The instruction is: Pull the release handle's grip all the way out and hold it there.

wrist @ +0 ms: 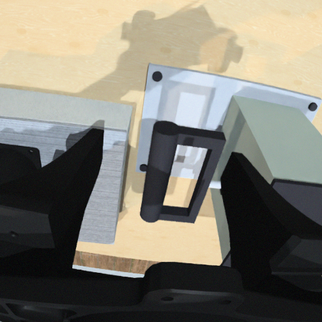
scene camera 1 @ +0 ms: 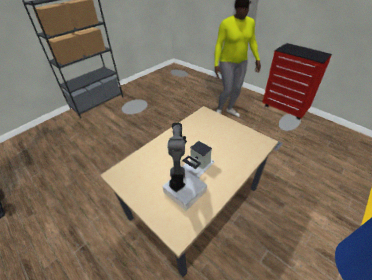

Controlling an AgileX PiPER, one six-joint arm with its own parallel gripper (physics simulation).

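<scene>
The release handle (scene camera 1: 188, 164) (wrist: 160, 172) is a black rectangular loop with a thick round grip bar on the side away from the housing. It stands out in front of a grey-green housing (scene camera 1: 201, 157) (wrist: 270, 135) with a dark top, on a pale base plate (scene camera 1: 212, 162) (wrist: 157, 102). My gripper (wrist: 165, 155) is open. In the wrist view its left finger is left of the grip bar, and its right finger is right of the loop, over the housing's front side. I cannot tell whether either finger touches. The loop's joint with the housing is hidden in the wrist view.
The robot's grey base block (scene camera 1: 194, 192) (wrist: 106, 200) stands close to the handle, on its grip side. All stand on a wooden table (scene camera 1: 230, 135). Beyond the table are a person in a yellow top (scene camera 1: 235, 42), a red drawer cabinet (scene camera 1: 292, 82) and a shelf rack with boxes.
</scene>
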